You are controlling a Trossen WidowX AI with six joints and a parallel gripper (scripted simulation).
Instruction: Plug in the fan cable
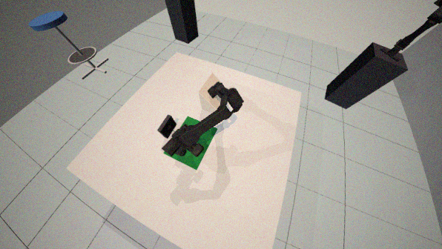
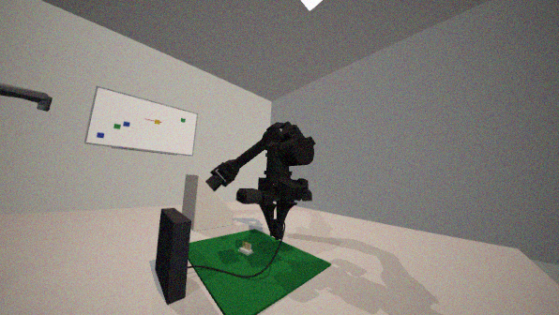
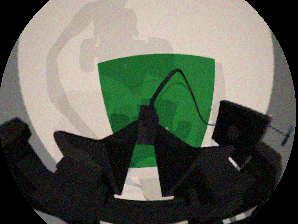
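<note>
Now: the pale four-pin header 6 cm behind my gripper tip, 4 cm to the right of it and 7 cm below it. The rest, counted from my gripper tip: black plug (1 cm ahead, 1 cm above); black fan (3 cm behind, 20 cm to the right, 1 cm below); green board (4 cm behind, 4 cm to the right, 8 cm below).
</note>
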